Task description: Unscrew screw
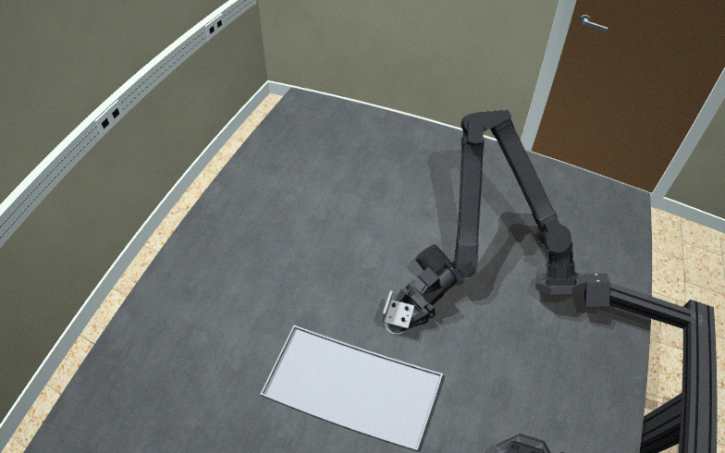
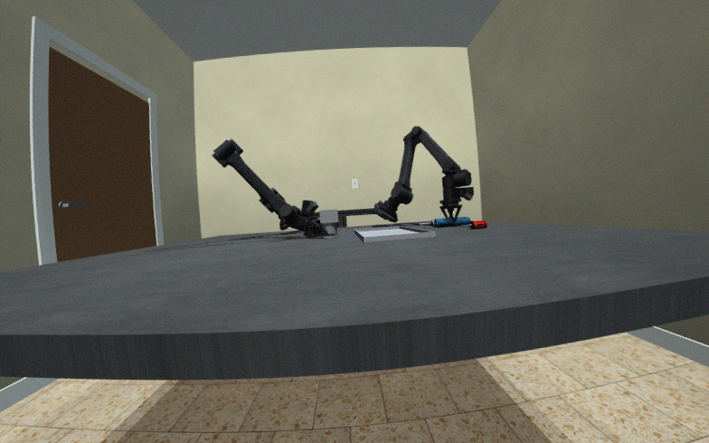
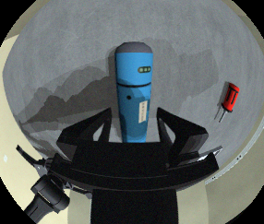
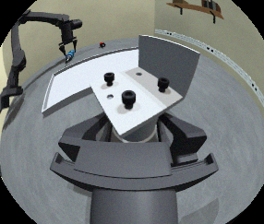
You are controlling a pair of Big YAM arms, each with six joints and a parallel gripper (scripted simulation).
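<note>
Now: the grey bracket 5 cm above my right hand. Also, from my right hand: flat white tray (22 cm to the left, 4 cm ahead, 2 cm below); then red-handled screwdriver (55 cm to the left, 10 cm ahead, 1 cm below).
</note>
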